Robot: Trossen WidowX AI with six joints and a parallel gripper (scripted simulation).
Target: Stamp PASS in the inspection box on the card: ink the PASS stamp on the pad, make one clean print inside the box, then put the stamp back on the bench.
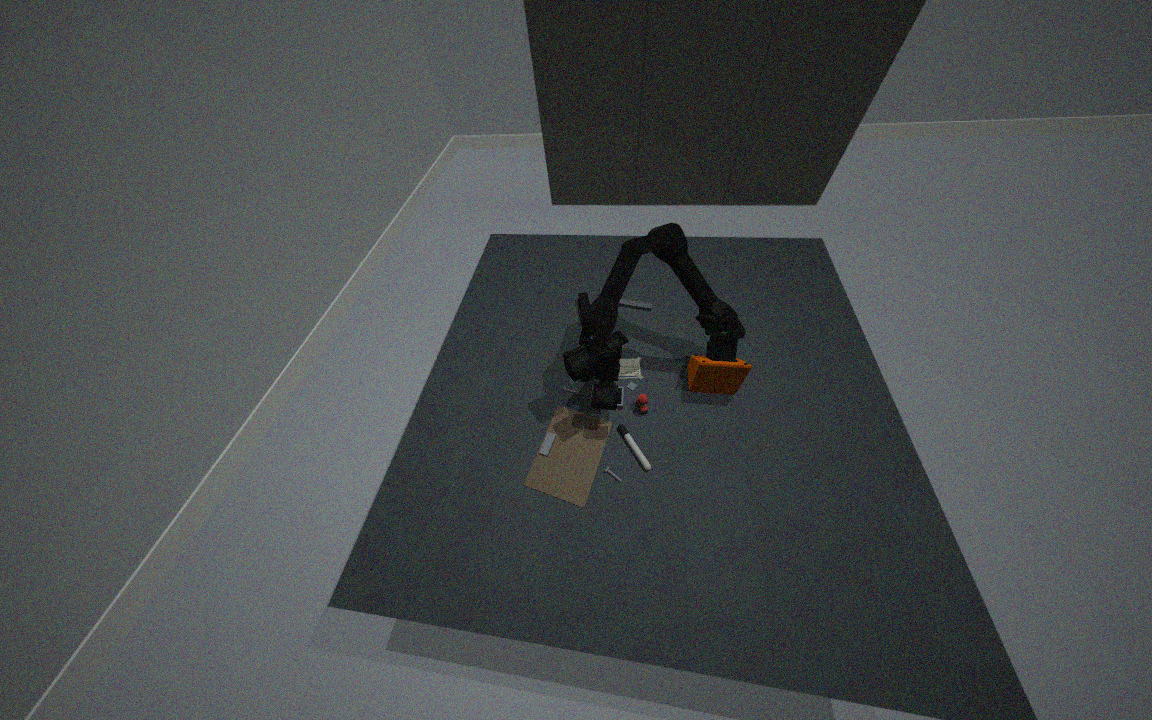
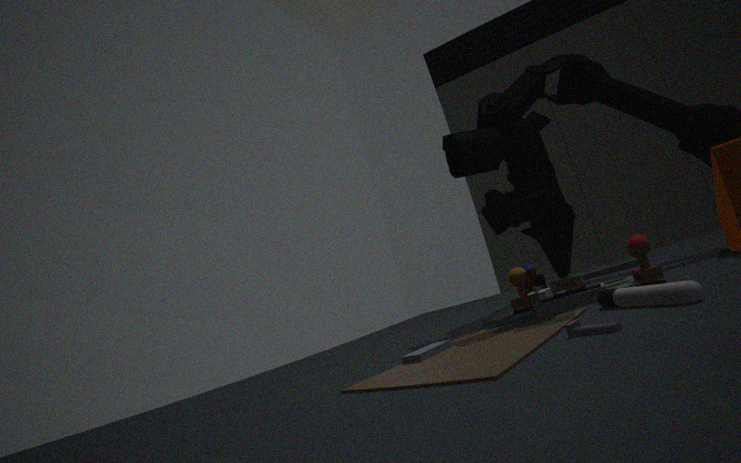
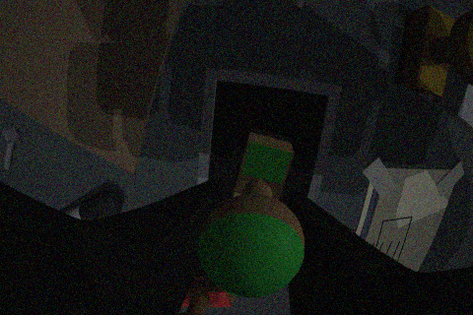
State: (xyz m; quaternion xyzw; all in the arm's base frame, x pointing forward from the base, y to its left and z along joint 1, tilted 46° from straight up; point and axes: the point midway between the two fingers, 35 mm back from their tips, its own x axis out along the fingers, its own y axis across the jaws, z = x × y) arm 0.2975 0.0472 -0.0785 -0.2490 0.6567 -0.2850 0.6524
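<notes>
The green-knobbed PASS stamp is right at my gripper tip. From my gripper tip the other things lie so: red-knobbed stamp 100 mm behind, 20 mm to the left, 20 mm below; yellow-knobbed stamp 70 mm ahead, 80 mm to the right, 20 mm below; black ink pad 30 mm below.
</notes>
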